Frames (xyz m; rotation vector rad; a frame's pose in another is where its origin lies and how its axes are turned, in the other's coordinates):
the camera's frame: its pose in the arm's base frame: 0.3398 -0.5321 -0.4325 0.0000 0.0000 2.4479
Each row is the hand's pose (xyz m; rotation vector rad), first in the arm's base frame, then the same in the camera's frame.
Working: the arm's base frame: its pose in the camera's frame: 0.6015 -0.1919 0.4325 0.0000 0.0000 -2.4479

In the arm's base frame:
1: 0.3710 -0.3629 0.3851 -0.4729 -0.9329 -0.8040
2: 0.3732 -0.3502 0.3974 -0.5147 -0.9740 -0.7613
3: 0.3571 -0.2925 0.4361 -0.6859 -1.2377 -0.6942
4: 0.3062 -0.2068 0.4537 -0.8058 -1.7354 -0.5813
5: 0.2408 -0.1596 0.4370 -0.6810 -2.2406 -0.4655
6: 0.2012 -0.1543 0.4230 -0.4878 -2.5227 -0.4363
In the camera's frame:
1: 0.0842 -0.1500 0.8176 1.4401 -0.1770 2.5985
2: 0.0906 -0.1612 0.8299 1.5257 -0.2139 2.5869
3: 0.1399 -0.1953 0.8686 1.9094 -0.3066 2.3374
4: 0.2338 -0.2286 0.8862 2.4477 -0.2156 1.8050
5: 0.3143 -0.2231 0.8695 2.7813 0.1442 1.2455
6: 0.3481 -0.2019 0.8555 2.8398 0.4462 0.9180

